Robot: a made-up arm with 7 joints. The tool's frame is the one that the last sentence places.
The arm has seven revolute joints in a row. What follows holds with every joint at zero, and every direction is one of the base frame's. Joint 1 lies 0.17 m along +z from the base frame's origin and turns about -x. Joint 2 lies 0.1 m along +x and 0.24 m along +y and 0.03 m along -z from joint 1 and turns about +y. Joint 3 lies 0.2 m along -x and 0.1 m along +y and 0.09 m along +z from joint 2 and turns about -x. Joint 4 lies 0.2 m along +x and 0.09 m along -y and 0.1 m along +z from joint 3 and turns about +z. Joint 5 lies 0.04 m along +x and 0.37 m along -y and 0.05 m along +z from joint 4 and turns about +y. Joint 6 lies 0.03 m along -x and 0.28 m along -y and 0.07 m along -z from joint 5 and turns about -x. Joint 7 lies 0.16 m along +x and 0.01 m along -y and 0.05 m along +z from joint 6 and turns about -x. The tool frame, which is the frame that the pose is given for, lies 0.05 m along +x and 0.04 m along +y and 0.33 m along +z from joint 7; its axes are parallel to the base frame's.
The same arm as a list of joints. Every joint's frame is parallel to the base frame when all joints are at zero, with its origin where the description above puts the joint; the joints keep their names.
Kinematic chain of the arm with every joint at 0, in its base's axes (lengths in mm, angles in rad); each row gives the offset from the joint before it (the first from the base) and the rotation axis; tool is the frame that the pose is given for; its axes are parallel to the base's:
joint 1: xyz 0 0 170 axis -x
joint 2: xyz 100 240 -30 axis +y
joint 3: xyz -200 100 90 axis -x
joint 4: xyz 200 -90 100 axis +z
joint 5: xyz 40 -370 50 axis +y
joint 6: xyz -30 -280 -70 axis -x
joint 7: xyz 160 -10 50 axis -x
tool: xyz 50 40 330

